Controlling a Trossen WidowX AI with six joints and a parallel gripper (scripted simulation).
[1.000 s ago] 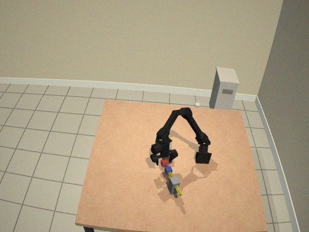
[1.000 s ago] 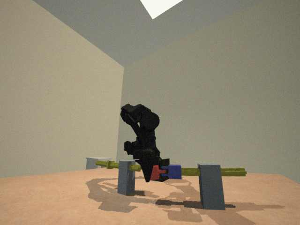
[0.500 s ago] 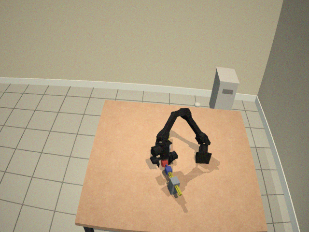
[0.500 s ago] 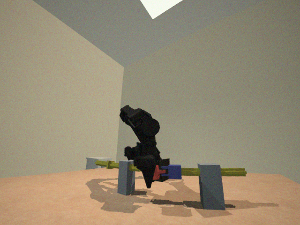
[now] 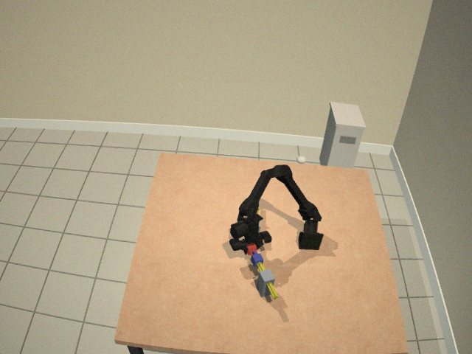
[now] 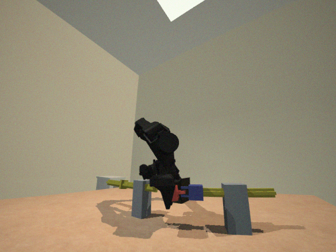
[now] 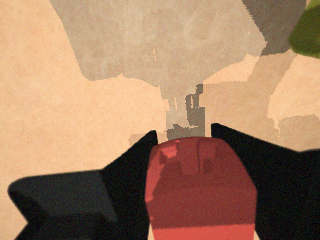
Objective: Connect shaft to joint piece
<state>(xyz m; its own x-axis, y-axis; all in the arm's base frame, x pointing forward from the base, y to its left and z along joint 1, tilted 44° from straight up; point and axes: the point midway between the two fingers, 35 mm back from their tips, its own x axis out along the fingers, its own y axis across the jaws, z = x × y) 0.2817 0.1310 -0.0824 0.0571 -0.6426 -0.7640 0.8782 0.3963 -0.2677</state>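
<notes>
My gripper tip is now 10 mm past the red joint piece, 10 mm to the right of it and 40 mm below it.
</notes>
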